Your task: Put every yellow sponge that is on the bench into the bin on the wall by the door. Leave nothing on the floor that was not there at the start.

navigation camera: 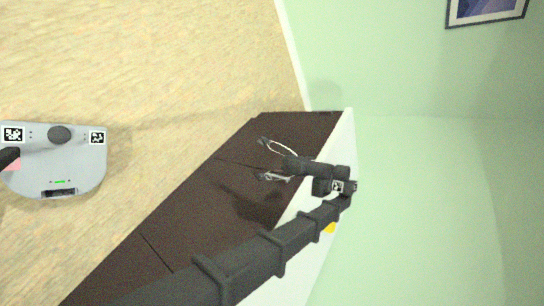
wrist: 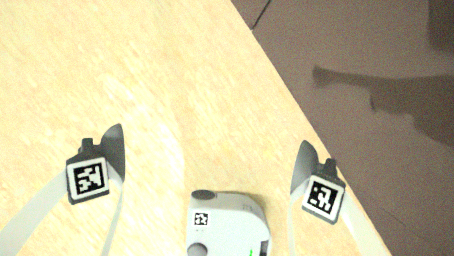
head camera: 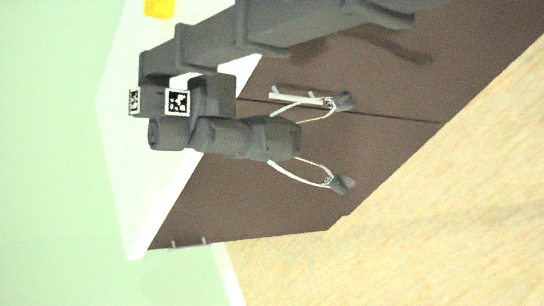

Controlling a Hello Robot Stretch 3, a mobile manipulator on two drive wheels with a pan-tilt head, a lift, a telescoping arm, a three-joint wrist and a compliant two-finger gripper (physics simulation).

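Frame: origin at the robot's base, x ahead, y left, z up, level; centimetres.
Seen in the pictures: gripper, between the fingertips: (navigation camera: 257, 158) (wrist: 211, 152) (head camera: 352, 143); robot's base, origin of its link: (navigation camera: 59, 134) (wrist: 201, 226).
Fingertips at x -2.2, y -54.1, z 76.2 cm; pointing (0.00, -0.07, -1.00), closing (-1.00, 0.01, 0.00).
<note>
Offsets run from my fingertips to a thing's top centre. "spot": to the spot under its first point. Level surfaces: height alone.
A yellow sponge @(dy -42.9, dx -33.2, dz +19.3 cm) (head camera: 159, 8) (navigation camera: 329, 228) lies on the white top of the bench @(dz +14.8 cm) (head camera: 117, 130) (navigation camera: 300, 270), near its wall side. In the navigation camera view the arm hides part of it. My gripper (head camera: 343, 142) (navigation camera: 261, 159) (wrist: 211, 152) is open, with nothing between its widely spread fingertips. It hangs beyond the bench's front edge, in front of the dark doors, with its fingers pointing down towards the floor. The wrist is beside the bench edge, to one side of the sponge. The bin on the wall does not show in these views.
My arm (head camera: 305, 25) (navigation camera: 250, 255) stretches across the bench front and top. The dark bench doors (head camera: 280, 200) (navigation camera: 200, 200) (wrist: 390, 125) carry a bar handle @(spot: dy -16.8, dx -9.2, dz -1.4 cm) (head camera: 295, 98). My base (navigation camera: 55, 160) (wrist: 227, 225) stands on the wooden floor @(dz -76.2 cm) (head camera: 425, 240). A green wall (head camera: 45, 150) rises behind the bench.
</note>
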